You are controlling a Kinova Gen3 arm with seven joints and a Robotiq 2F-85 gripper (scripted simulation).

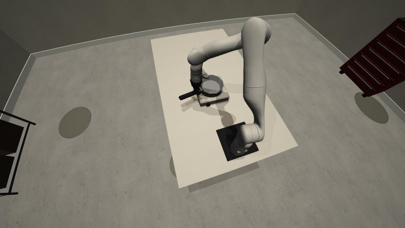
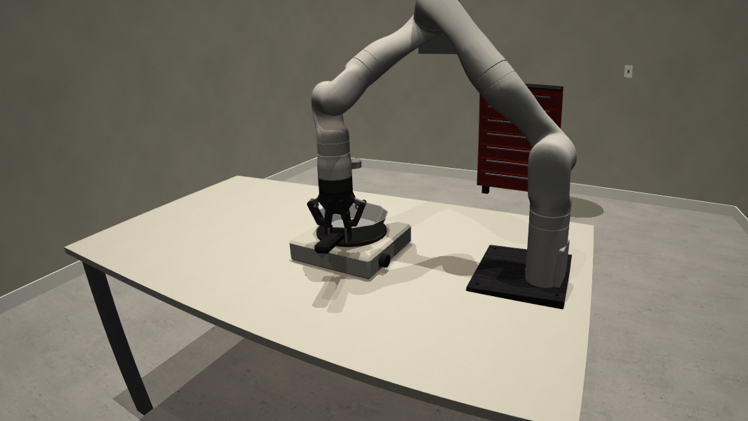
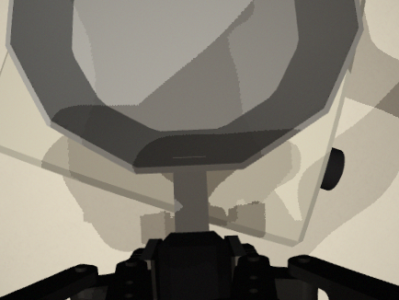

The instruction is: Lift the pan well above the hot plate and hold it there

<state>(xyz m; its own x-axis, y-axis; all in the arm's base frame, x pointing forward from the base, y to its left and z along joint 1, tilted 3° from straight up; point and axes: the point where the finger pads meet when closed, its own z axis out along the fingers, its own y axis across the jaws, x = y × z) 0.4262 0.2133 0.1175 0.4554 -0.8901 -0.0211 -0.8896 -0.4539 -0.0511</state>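
The pan is 40 mm ahead of my hand, 70 mm to the right of it and 10 mm below it. From my hand the other things lie so: hot plate (40 mm ahead, 130 mm to the right, 80 mm below).
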